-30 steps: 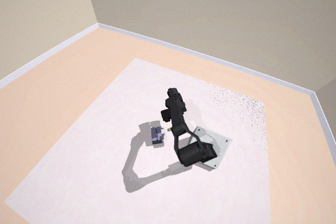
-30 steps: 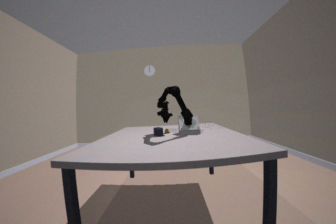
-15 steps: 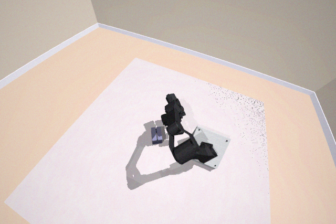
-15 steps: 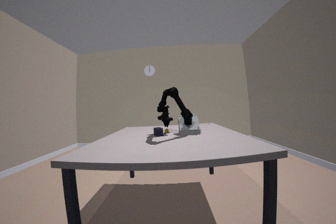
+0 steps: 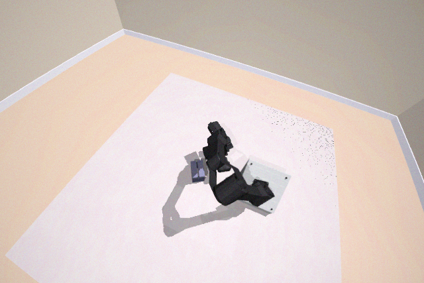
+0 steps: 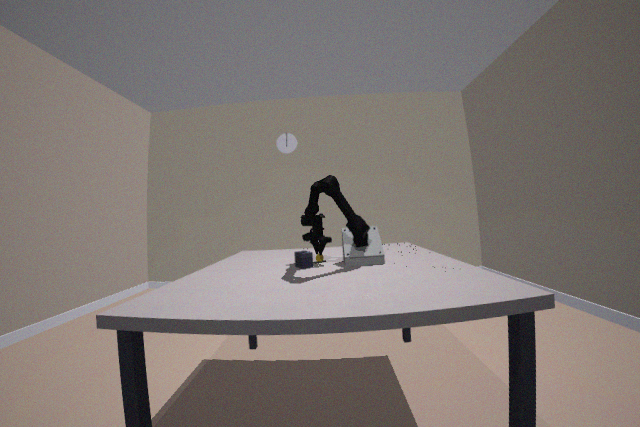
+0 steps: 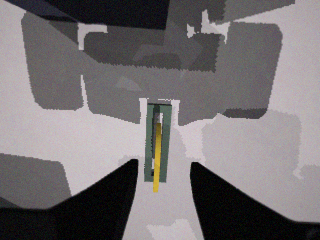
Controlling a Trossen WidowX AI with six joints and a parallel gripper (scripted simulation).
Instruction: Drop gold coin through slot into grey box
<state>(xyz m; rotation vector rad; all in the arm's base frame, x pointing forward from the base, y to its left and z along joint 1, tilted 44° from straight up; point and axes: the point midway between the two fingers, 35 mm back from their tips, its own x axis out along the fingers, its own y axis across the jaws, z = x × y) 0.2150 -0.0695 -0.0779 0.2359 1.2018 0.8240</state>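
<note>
Right now my gripper tip is 2 cm above the thin gold coin.
</note>
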